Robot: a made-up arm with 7 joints. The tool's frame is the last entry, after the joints.
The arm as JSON. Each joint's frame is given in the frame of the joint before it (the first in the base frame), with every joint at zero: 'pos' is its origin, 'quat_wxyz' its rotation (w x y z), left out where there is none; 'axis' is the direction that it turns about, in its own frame. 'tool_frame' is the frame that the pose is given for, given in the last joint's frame.
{
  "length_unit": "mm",
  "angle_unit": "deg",
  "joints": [
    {
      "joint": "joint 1",
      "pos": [
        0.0,
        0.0,
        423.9
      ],
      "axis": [
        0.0,
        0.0,
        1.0
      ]
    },
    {
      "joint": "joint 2",
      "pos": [
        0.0,
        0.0,
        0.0
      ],
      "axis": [
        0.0,
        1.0,
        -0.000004
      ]
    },
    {
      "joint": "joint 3",
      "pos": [
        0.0,
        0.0,
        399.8
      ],
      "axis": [
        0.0,
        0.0,
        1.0
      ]
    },
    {
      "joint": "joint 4",
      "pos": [
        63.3,
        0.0,
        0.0
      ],
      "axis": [
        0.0,
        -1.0,
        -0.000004
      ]
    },
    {
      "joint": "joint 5",
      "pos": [
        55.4,
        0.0,
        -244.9
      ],
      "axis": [
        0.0,
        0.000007,
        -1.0
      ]
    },
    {
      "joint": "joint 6",
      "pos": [
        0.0,
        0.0,
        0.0
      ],
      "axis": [
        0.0,
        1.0,
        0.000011
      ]
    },
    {
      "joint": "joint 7",
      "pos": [
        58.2,
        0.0,
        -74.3
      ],
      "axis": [
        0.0,
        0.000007,
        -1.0
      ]
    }
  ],
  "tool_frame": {
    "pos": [
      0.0,
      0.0,
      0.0
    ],
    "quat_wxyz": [
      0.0,
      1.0,
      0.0,
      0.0
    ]
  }
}
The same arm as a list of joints. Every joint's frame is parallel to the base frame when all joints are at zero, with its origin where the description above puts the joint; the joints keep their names.
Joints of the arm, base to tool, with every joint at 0 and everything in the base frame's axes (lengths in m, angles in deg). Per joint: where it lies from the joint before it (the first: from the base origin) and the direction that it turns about. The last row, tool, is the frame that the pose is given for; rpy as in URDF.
joint 1: origin 0 0 0.4239 axis +z
joint 2: origin 0 0 0 axis +y
joint 3: origin 0 0 0.3998 axis +z
joint 4: origin 0.0633 0 0 axis -y
joint 5: origin 0.0554 0 -0.2449 axis -z
joint 6: origin 0 0 0 axis +y
joint 7: origin 0.0582 0 -0.0743 axis -z
tool: origin 0 0 0 rpy 180 0 0

